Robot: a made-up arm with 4 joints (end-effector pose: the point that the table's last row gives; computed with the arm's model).
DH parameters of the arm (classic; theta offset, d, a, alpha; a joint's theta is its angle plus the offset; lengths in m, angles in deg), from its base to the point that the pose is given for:
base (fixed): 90 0.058 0 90
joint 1: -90 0.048 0.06 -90
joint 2: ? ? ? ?
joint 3: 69.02 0.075 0.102 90
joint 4: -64.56 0 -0.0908 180
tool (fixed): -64.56 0.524 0 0
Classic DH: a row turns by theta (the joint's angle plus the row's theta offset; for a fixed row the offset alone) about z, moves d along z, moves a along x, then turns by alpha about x.
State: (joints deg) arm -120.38 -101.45 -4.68 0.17
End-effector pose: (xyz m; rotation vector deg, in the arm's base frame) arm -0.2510 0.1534 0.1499 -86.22 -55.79 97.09
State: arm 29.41 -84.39 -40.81 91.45
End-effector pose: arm -0.0367 -0.2289 0.3949 56.95 -11.06 -95.75
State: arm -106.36 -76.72 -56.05 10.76
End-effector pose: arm 0.1769 0.5058 0.0640 -102.79 -24.02 11.65
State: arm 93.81 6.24 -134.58 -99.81
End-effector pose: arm 0.3011 0.8527 0.0151 -95.17 -33.27 -90.52
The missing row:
joint 2: -20.98 0 0.271 180
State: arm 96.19 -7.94 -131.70 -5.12
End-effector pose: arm 0.5755 0.6605 -0.0315 57.73 87.77 102.63
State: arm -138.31 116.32 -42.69 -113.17
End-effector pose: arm -0.2141 -0.3357 0.5531 24.35 41.10 -55.49
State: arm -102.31 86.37 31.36 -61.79
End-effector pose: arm 0.3203 0.0316 0.2027 -57.52 78.15 -2.98
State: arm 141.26 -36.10 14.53 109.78
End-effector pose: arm -0.1055 -0.0885 -0.0691 -99.42 -100.98 78.23
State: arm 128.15 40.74 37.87 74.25
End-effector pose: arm -0.0049 -0.1264 -0.1172 104.80 81.36 -36.27
